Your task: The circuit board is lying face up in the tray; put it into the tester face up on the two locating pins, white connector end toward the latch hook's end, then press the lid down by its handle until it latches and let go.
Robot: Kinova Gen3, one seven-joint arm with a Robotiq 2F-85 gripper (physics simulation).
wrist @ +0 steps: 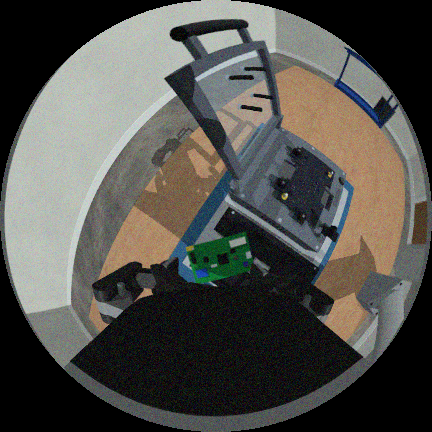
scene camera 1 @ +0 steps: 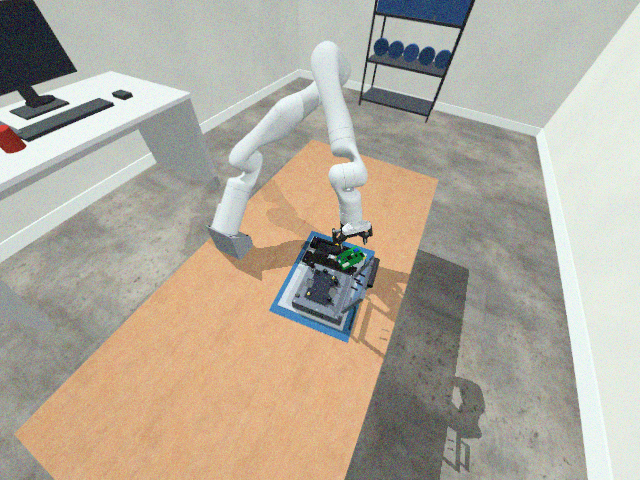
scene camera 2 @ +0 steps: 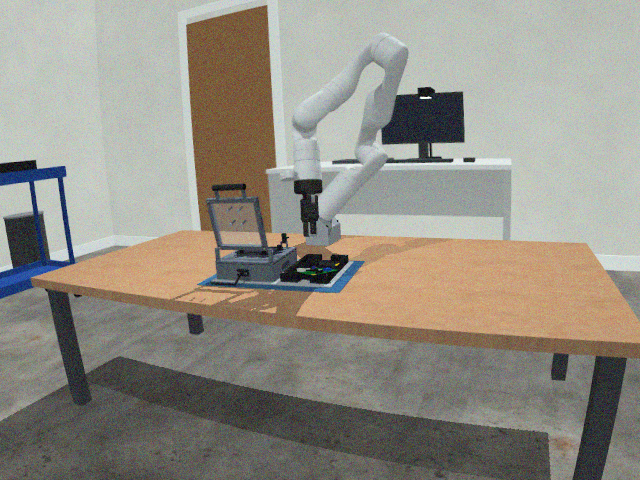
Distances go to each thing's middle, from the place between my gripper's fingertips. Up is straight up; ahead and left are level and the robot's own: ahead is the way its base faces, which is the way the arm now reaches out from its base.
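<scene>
There is a lid (scene camera 2: pixel 237 222) 18 cm to the right of my hand, 6 cm ahead of it and 6 cm above it. I also see the green circuit board (wrist: pixel 226 256), which is 1 cm to the left of my hand and 9 cm below it.
</scene>
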